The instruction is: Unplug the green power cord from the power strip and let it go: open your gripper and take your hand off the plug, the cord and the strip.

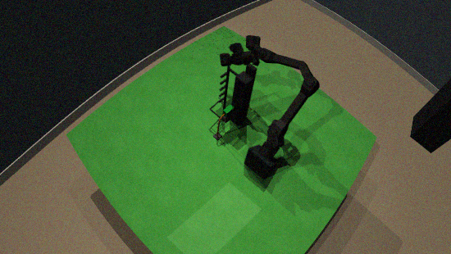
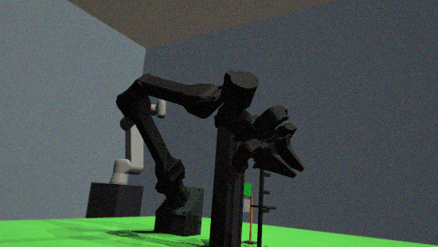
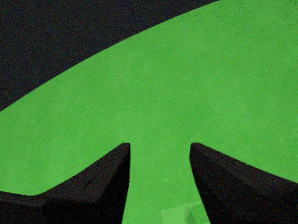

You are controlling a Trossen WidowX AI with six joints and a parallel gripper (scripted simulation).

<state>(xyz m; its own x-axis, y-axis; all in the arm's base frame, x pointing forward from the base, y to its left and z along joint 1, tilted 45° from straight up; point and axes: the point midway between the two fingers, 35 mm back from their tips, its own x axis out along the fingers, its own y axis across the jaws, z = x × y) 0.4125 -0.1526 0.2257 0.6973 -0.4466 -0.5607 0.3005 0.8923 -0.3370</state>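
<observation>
Now: gripper tip 19 cm to the right of the green plug, 19 cm past it and 2 cm above it.
</observation>
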